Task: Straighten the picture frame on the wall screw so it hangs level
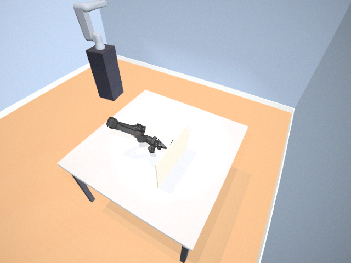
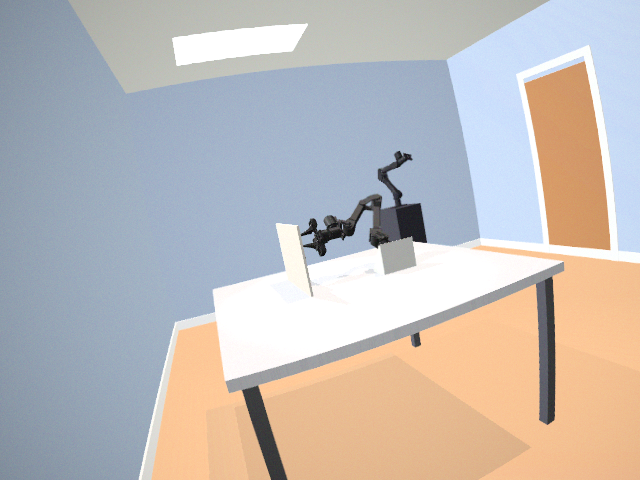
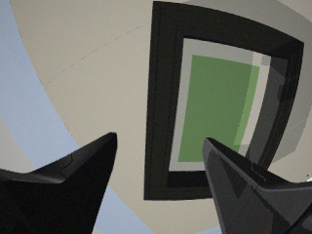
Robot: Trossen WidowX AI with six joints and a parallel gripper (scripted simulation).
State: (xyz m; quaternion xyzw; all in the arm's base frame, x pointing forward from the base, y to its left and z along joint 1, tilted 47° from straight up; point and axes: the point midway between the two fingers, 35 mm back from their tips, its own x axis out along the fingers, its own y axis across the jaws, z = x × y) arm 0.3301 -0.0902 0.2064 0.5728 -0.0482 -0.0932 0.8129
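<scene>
The picture frame is 50 mm below my gripper tip, 40 mm ahead of it and 20 mm to the left of it. Round my gripper tip: cream wall panel (60 mm below, 50 mm ahead).
</scene>
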